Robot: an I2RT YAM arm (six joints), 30 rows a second.
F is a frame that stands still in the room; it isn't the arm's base.
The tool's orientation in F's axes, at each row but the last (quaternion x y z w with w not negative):
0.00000, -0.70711, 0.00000, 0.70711
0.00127, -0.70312, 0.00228, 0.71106
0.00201, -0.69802, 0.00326, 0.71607
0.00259, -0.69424, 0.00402, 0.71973
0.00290, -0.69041, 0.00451, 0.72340
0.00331, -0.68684, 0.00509, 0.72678
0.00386, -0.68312, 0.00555, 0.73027
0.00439, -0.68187, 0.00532, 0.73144
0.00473, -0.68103, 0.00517, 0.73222
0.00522, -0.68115, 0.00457, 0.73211
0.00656, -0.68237, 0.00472, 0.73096
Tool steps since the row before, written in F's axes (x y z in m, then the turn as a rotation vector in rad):
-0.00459, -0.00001, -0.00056, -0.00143, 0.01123, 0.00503
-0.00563, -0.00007, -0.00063, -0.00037, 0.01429, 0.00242
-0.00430, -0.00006, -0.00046, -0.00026, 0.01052, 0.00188
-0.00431, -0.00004, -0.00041, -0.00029, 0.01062, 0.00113
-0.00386, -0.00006, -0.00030, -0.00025, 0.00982, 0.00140
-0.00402, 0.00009, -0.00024, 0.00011, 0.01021, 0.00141
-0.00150, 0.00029, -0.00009, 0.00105, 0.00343, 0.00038
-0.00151, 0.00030, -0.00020, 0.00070, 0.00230, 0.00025
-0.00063, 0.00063, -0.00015, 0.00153, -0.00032, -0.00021
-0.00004, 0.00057, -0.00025, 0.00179, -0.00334, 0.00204
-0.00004, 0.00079, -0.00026, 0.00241, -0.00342, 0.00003
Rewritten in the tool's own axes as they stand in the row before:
-0.00056, -0.00001, 0.00459, 0.00503, 0.01123, 0.00143
-0.00069, -0.00004, 0.00562, 0.00244, 0.01429, 0.00033
-0.00057, -0.00003, 0.00429, 0.00189, 0.01052, 0.00023
-0.00057, 0.00000, 0.00429, 0.00114, 0.01062, 0.00023
-0.00048, -0.00002, 0.00384, 0.00141, 0.00982, 0.00021
-0.00047, 0.00014, 0.00400, 0.00144, 0.01020, -0.00015
-0.00019, 0.00031, 0.00149, 0.00046, 0.00341, -0.00107
-0.00030, 0.00032, 0.00149, 0.00030, 0.00229, -0.00071
-0.00019, 0.00064, 0.00061, -0.00010, -0.00034, -0.00154
-0.00025, 0.00057, 0.00001, 0.00217, -0.00336, -0.00159
-0.00026, 0.00079, 0.00001, 0.00020, -0.00346, -0.00235

